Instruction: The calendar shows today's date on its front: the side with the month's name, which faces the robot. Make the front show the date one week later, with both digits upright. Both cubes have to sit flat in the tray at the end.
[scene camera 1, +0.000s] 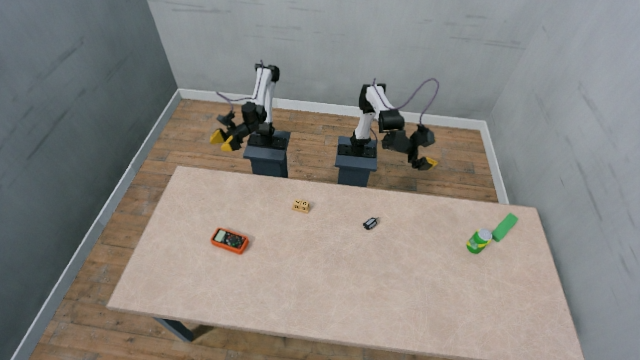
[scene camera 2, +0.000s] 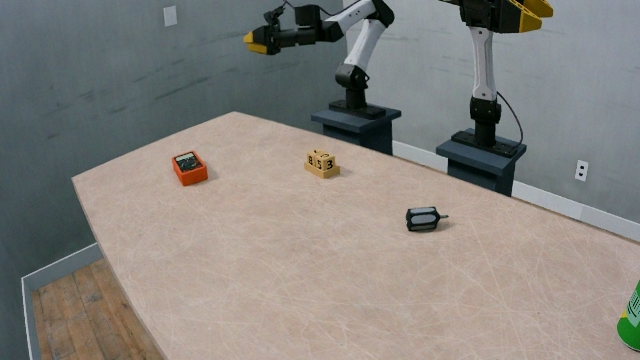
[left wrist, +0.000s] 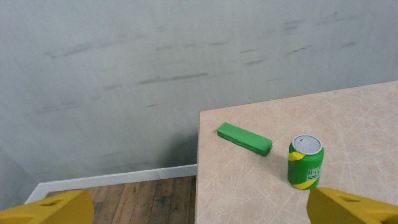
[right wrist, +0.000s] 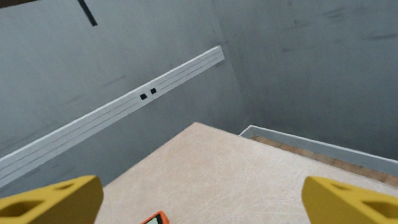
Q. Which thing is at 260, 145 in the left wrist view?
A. A green block.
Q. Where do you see the left gripper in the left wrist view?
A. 200, 198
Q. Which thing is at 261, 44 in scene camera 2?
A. The right gripper.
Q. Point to the right gripper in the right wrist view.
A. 201, 184
